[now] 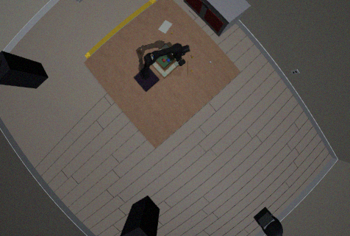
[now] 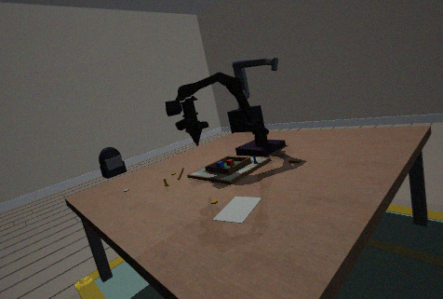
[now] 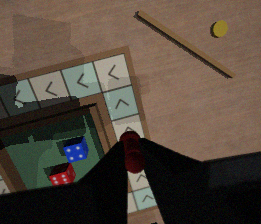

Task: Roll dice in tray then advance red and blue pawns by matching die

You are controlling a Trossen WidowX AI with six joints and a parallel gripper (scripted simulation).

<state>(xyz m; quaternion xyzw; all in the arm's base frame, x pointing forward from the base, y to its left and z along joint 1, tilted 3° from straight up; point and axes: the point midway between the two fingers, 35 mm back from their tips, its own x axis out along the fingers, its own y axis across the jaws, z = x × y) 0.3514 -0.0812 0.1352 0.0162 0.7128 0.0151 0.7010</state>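
The blue pawn lies 160 mm behind my gripper tip, 210 mm to the left of it and 120 mm below it. Also, from my gripper tip: white sheet (160 mm ahead, 440 mm to the left, 150 mm below); then red pawn (10 mm above).
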